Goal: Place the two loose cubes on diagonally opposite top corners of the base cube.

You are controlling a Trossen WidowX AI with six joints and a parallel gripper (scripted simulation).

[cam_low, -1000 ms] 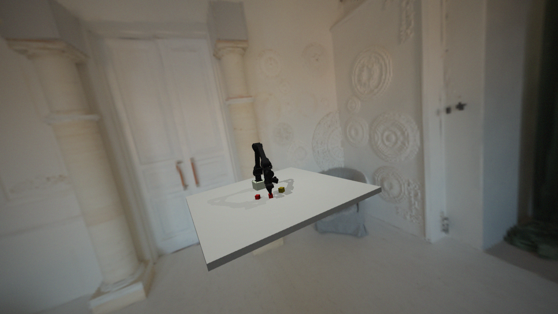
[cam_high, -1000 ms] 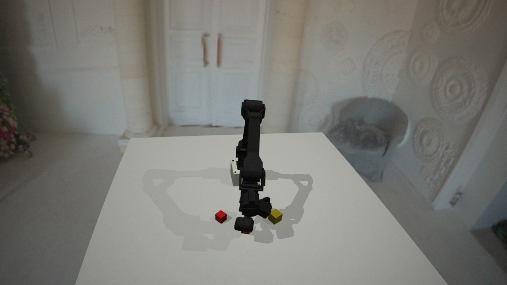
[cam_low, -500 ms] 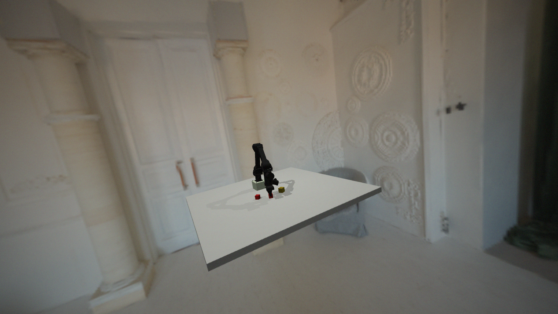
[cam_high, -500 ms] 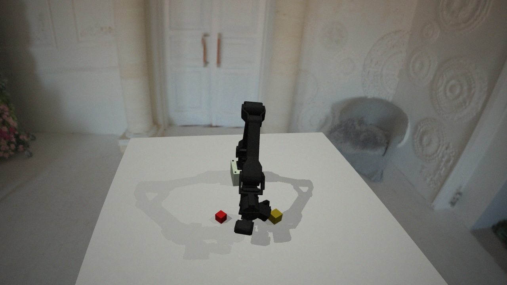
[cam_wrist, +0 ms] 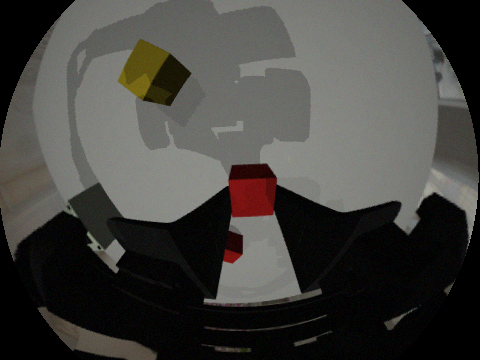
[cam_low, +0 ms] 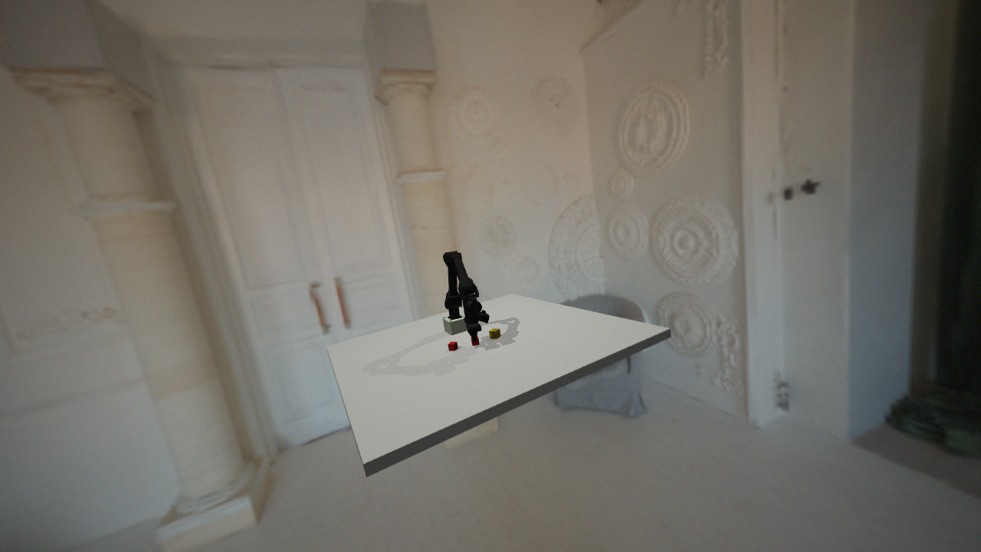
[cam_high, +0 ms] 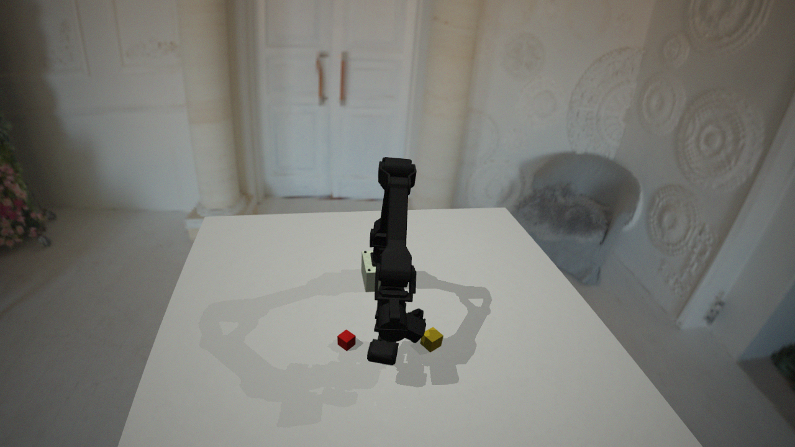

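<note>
The yellow cube lies 4 cm behind my gripper tip, 13 cm to the left of it and 1 cm below it. Round my gripper tip: red cube 6 cm behind, 9 cm to the right, 2 cm below.
</note>
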